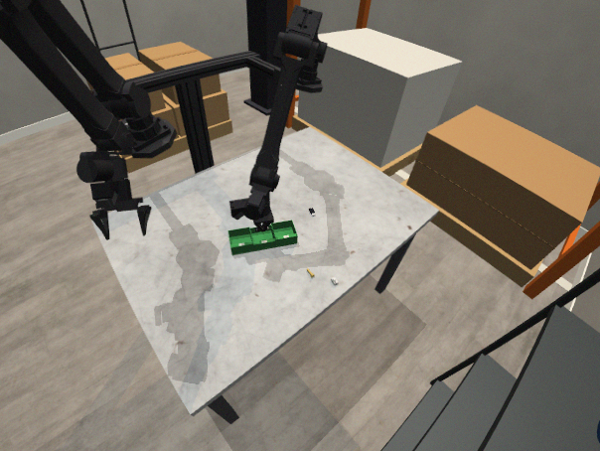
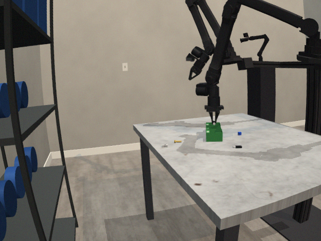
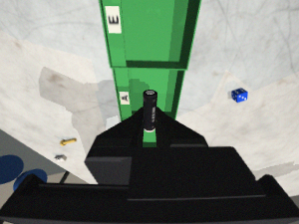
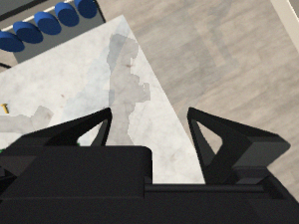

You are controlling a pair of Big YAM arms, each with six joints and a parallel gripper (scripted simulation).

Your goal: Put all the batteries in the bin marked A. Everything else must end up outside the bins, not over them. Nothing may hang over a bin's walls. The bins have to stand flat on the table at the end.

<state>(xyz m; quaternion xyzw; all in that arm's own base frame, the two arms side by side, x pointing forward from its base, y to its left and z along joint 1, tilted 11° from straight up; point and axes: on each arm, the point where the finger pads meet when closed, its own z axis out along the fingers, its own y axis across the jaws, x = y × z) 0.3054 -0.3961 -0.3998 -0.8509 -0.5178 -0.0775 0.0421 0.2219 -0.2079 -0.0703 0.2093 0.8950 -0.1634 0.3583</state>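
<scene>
Right now my left hand is 5 cm above the green three-compartment bin. The rest, counted from my left hand: yellow screw: 23 cm ahead, 7 cm below, 3 cm to the left; then blue piece: 13 cm behind, 7 cm to the left, 6 cm below; then black battery: right at my left hand.
</scene>
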